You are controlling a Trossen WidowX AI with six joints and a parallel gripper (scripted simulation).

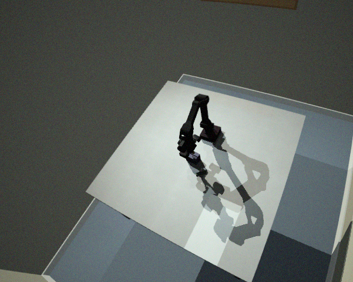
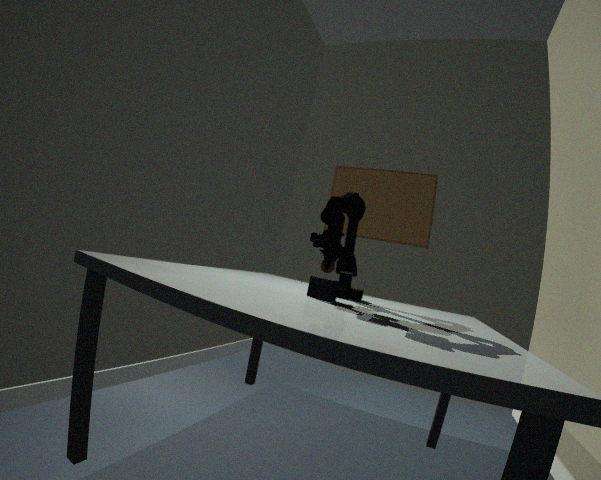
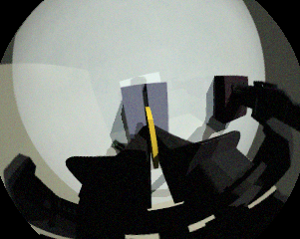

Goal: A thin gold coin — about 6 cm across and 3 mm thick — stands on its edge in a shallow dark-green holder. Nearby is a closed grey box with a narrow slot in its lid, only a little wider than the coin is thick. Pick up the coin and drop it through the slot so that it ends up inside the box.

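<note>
Now: gripper tip 20 mm below the gold coin.
</note>
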